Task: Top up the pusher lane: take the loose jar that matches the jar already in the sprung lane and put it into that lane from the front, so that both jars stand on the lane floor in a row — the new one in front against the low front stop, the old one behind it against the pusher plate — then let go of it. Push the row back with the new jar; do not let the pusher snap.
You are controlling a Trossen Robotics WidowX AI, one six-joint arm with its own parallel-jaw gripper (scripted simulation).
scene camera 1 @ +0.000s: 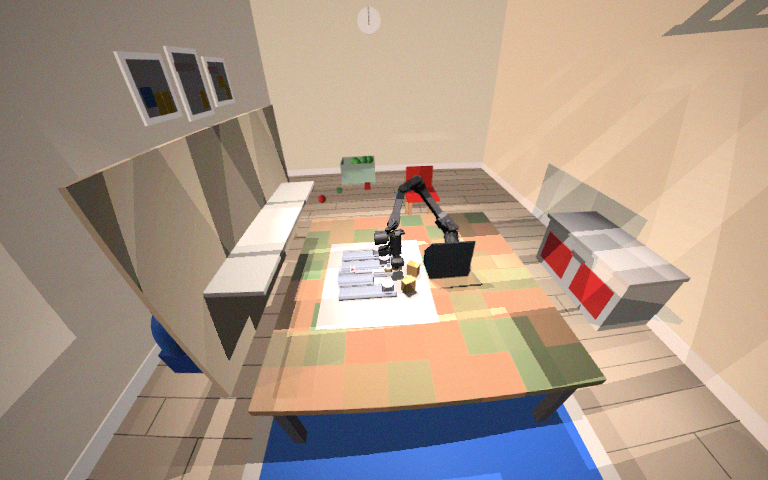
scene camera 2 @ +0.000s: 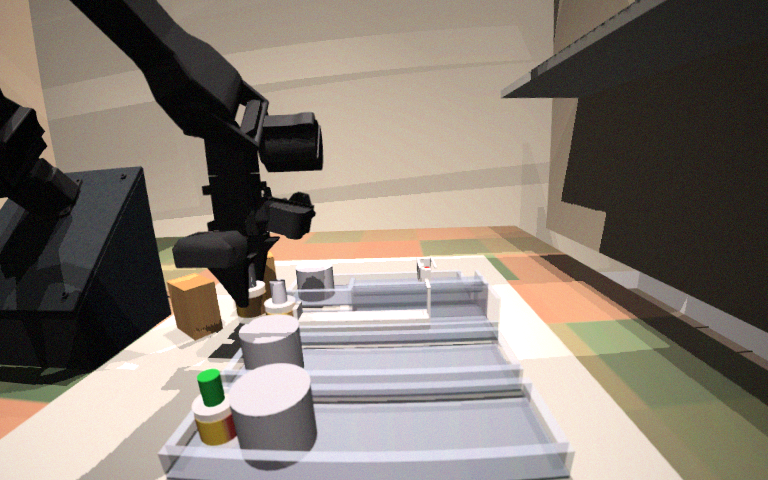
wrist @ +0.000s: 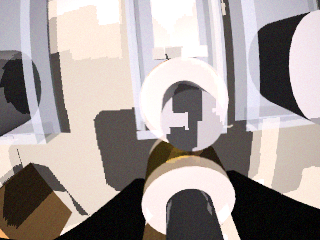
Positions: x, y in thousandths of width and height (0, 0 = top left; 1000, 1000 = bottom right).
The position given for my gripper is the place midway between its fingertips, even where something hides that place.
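Observation:
You'd find my gripper here (scene camera 2: 326, 626), and it's in the wrist view too, with my gripper (wrist: 580, 765) showing there. I can also see a brown box (scene camera 2: 253, 626), and there's a pusher plate (scene camera 2: 553, 572) as well as a clear lane (scene camera 2: 594, 630).

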